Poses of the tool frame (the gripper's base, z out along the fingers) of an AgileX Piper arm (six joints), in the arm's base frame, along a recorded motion.
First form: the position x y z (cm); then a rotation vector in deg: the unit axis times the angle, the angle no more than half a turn.
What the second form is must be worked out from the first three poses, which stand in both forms.
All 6 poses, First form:
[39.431 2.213 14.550 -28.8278 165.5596 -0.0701]
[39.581 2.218 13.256 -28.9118 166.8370 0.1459]
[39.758 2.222 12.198 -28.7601 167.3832 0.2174]
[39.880 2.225 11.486 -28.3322 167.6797 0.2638]
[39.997 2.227 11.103 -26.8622 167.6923 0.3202]
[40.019 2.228 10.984 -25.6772 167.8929 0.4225]
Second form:
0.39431 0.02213 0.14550; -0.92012 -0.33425 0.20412; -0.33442 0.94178 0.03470; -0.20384 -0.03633 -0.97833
0.39581 0.02218 0.13256; -0.92488 -0.33373 0.18225; -0.33341 0.94219 0.03332; -0.18283 -0.02995 -0.98269
0.39758 0.02222 0.12198; -0.92740 -0.33140 0.17348; -0.33094 0.94309 0.03239; -0.17434 -0.02738 -0.98430
0.39880 0.02225 0.11486; -0.92988 -0.32635 0.16975; -0.32582 0.94490 0.03180; -0.17077 -0.02573 -0.98497
0.39997 0.02227 0.11103; -0.93465 -0.31024 0.17375; -0.30957 0.95035 0.03162; -0.17493 -0.02423 -0.98428
0.40019 0.02228 0.10984; -0.93898 -0.29698 0.17353; -0.29610 0.95464 0.03153; -0.17502 -0.02177 -0.98432

